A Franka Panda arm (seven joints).
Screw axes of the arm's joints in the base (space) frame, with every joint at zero. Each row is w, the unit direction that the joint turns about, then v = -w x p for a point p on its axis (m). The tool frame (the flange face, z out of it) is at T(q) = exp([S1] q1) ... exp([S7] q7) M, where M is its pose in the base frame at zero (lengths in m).
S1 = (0, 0, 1, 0.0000, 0.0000, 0.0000)
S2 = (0, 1, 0, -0.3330, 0.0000, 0.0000)
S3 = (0, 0, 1, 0.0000, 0.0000, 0.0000)
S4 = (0, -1, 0, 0.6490, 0.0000, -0.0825)
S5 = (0, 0, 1, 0.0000, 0.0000, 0.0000)
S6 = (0, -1, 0, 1.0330, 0.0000, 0.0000)
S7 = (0, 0, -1, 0.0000, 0.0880, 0.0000)
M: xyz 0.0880 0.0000 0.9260 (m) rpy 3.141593 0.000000 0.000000 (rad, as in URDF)
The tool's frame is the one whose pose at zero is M.
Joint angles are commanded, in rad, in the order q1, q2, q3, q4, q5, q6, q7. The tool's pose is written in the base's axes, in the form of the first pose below.
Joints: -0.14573, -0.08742, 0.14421, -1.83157, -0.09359, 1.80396, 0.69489
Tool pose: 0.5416, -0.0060, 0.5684, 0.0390, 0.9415, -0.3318, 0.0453
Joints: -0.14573, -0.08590, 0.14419, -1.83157, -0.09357, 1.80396, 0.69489
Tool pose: 0.5419, -0.0061, 0.5676, 0.0391, 0.9415, -0.3318, 0.0445
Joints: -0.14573, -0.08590, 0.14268, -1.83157, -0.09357, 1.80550, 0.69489
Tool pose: 0.5421, -0.0069, 0.5678, 0.0389, 0.9412, -0.3324, 0.0452
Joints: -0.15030, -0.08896, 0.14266, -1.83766, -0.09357, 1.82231, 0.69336
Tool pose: 0.5425, -0.0091, 0.5680, 0.0368, 0.9407, -0.3333, 0.0516
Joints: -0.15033, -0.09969, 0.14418, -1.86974, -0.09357, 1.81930, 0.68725
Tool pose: 0.5368, -0.0081, 0.5579, 0.0417, 0.9423, -0.3296, 0.0402
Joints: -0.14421, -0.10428, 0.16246, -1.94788, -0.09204, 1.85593, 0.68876
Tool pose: 0.5308, 0.0053, 0.5256, 0.0475, 0.9470, -0.3169, 0.0232
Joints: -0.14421, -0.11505, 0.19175, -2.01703, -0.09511, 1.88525, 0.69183
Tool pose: 0.5219, 0.0208, 0.5004, 0.0557, 0.9515, -0.3024, 0.0113
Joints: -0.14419, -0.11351, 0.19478, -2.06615, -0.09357, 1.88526, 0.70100
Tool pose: 0.5138, 0.0216, 0.4764, 0.0639, 0.9503, -0.3046, -0.0123
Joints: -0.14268, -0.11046, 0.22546, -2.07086, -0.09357, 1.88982, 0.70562
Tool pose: 0.5130, 0.0384, 0.4727, 0.0660, 0.9543, -0.2912, -0.0125
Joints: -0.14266, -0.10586, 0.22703, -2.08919, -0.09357, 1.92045, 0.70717
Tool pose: 0.5136, 0.0393, 0.4643, 0.0637, 0.9548, -0.2901, -0.0091
